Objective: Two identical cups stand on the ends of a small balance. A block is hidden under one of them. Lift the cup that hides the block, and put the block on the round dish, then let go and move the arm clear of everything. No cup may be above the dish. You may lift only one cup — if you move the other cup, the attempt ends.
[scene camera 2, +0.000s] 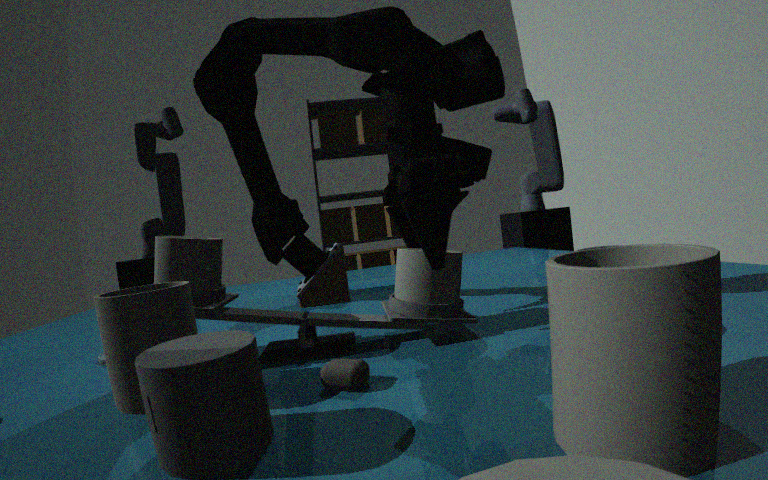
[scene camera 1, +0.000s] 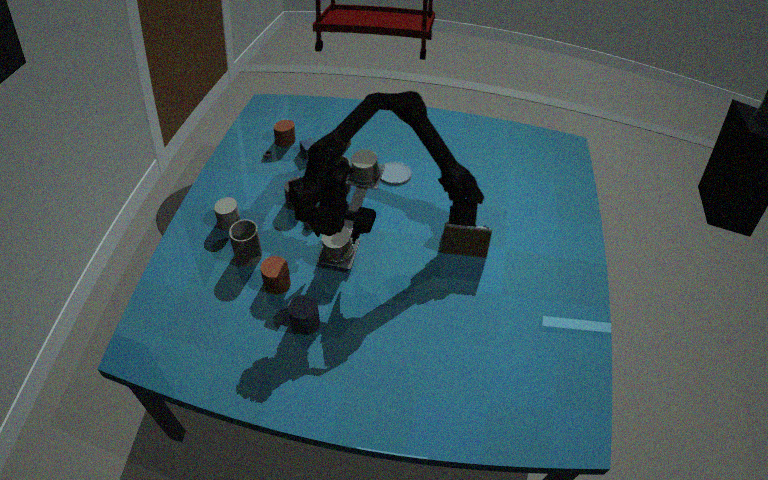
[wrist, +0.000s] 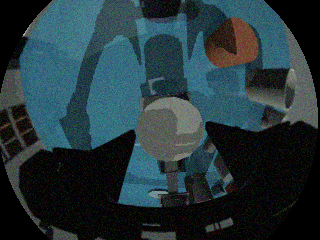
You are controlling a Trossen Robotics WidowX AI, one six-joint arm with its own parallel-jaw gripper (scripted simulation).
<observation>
My gripper is open, with nothing in its grasp. Also in view: a pebble and a dark cylinder.
My gripper also shows in scene camera 1 and in the wrist view.
</observation>
